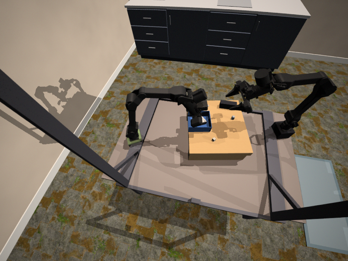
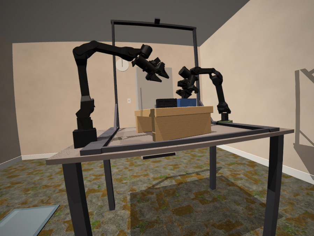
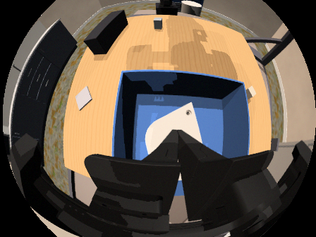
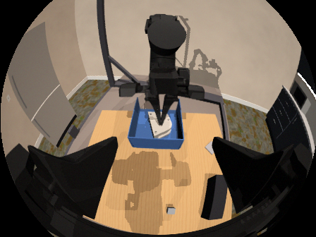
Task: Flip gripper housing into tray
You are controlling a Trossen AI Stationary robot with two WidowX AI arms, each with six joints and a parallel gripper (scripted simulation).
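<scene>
My left gripper is now 1 cm past the white gripper housing and 4 cm above it. Round my left hand: wooden block: 1 cm behind, 12 cm to the right, 13 cm below; blue tray: 2 cm behind, 3 cm to the right, 5 cm below; flat grey plate: 14 cm ahead, 7 cm to the right, 7 cm below.
</scene>
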